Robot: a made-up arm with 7 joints.
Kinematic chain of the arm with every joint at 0, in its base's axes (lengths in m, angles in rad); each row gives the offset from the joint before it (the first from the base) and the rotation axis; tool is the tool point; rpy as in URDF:
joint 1: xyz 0 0 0.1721 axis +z
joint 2: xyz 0 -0.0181 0.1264 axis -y
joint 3: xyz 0 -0.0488 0.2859 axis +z
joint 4: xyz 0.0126 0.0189 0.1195 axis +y
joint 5: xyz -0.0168 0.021 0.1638 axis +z
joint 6: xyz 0 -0.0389 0.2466 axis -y
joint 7: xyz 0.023 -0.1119 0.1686 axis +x
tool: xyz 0 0 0 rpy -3.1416 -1.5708 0
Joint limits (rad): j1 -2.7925..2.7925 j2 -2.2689..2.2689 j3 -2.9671..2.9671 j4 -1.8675..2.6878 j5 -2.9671..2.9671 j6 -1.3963..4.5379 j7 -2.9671..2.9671
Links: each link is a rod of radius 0.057 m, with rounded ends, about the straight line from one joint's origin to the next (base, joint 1, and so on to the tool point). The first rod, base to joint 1, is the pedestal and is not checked.
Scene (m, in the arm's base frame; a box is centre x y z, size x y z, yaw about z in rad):
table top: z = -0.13
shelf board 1: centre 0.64 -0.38 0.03 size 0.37 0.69 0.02 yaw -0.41
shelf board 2: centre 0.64 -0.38 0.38 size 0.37 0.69 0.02 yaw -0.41
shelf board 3: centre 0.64 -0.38 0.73 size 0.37 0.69 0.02 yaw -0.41
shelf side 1: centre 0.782 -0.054 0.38 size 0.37 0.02 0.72 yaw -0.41
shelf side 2: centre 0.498 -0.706 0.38 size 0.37 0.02 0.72 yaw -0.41
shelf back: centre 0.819 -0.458 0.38 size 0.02 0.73 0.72 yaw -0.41
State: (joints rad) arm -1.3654 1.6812 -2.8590 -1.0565 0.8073 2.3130 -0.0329
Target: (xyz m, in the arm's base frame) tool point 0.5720 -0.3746 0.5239
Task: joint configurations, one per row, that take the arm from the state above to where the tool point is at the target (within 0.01 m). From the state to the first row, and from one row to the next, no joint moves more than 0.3 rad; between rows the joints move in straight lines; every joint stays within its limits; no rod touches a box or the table.
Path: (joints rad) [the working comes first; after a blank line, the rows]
Joints at the target: -0.8500 -0.6597 -2.9671 -1.0917 0.7003 1.3778 -0.0329
Straight joint move there: touches shelf board 3.

1: -1.3827 1.4203 -2.8806 -1.2089 0.7861 2.2448 -0.2232
2: -1.3999 1.1593 -2.9022 -1.3612 0.7649 2.1767 -0.4136
3: -1.4172 0.8984 -2.9239 -1.5136 0.7437 2.1085 -0.6039
4: -1.4344 0.6375 -2.9455 -1.6660 0.7225 2.0403 -0.7943
5: -1.4517 0.3765 -2.9671 -1.8183 0.7012 1.9721 -0.9846
6: -1.3013 0.1175 -2.9671 -1.6367 0.7010 1.8236 -0.7467
7: -1.1508 -0.1416 -2.9671 -1.4550 0.7008 1.6750 -0.5088
8: -1.0004 -0.4006 -2.9671 -1.2734 0.7005 1.5264 -0.2708
9: -0.8500 -0.6597 -2.9671 -1.0917 0.7003 1.3778 -0.0329

